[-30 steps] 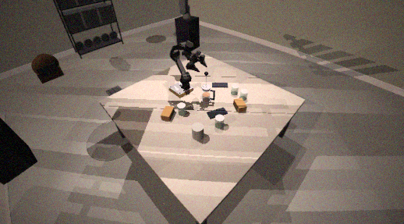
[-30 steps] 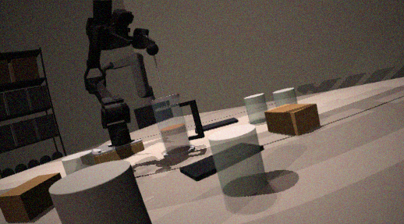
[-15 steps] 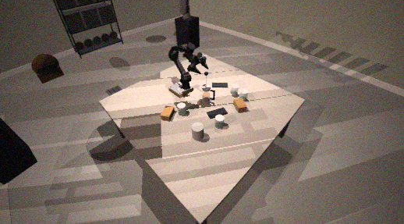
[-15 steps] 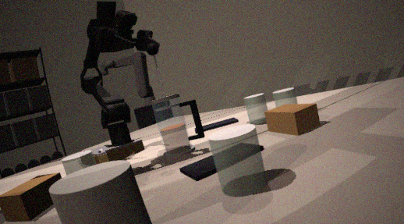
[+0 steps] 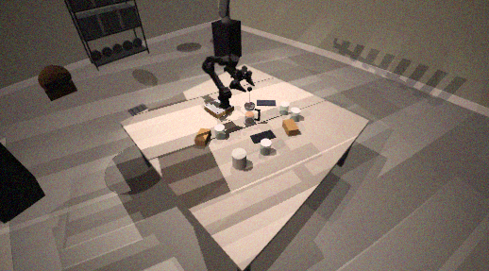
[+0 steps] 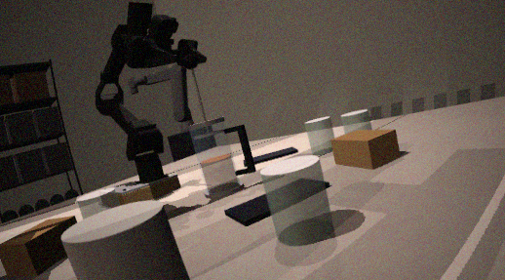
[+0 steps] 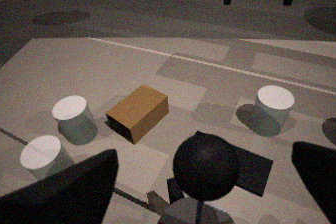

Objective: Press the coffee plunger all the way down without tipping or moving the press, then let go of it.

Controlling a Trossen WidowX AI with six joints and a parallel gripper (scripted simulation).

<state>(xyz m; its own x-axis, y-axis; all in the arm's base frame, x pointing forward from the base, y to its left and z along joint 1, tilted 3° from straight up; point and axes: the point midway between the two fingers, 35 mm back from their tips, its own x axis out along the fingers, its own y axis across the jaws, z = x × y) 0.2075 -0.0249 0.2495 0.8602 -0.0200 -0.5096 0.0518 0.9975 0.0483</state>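
The glass coffee press lies 10 mm ahead of my gripper tip and 140 mm below it.
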